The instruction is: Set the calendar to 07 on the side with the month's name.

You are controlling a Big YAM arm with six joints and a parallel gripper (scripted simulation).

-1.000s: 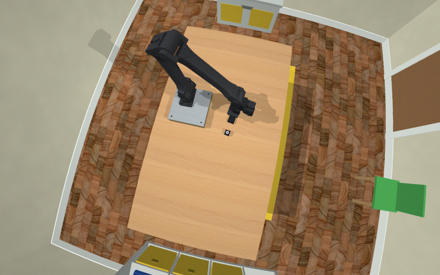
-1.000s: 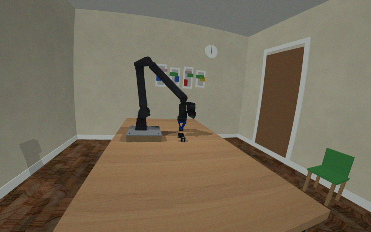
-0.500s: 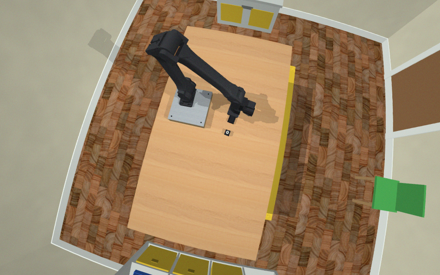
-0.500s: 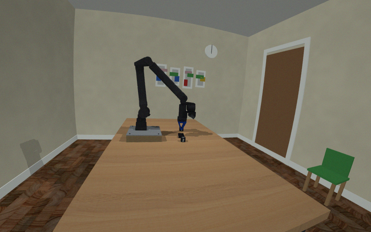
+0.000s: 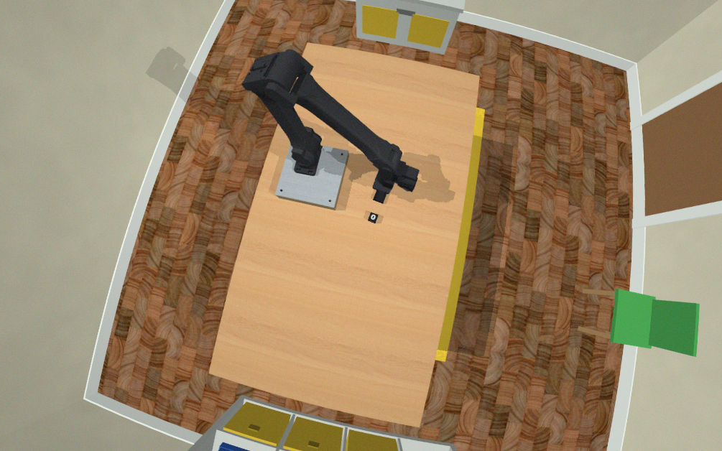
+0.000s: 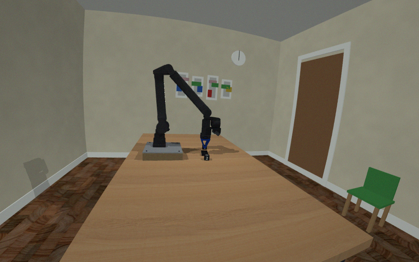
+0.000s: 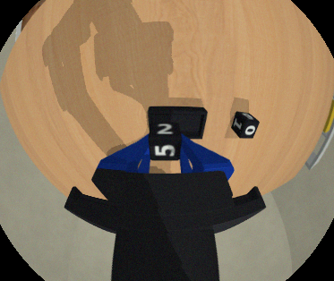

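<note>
Now: the black tray 20 mm to the right of my hand and 40 mm below it. Also, from my hand: black cube: 20 mm behind, 130 mm to the right, 40 mm below.
</note>
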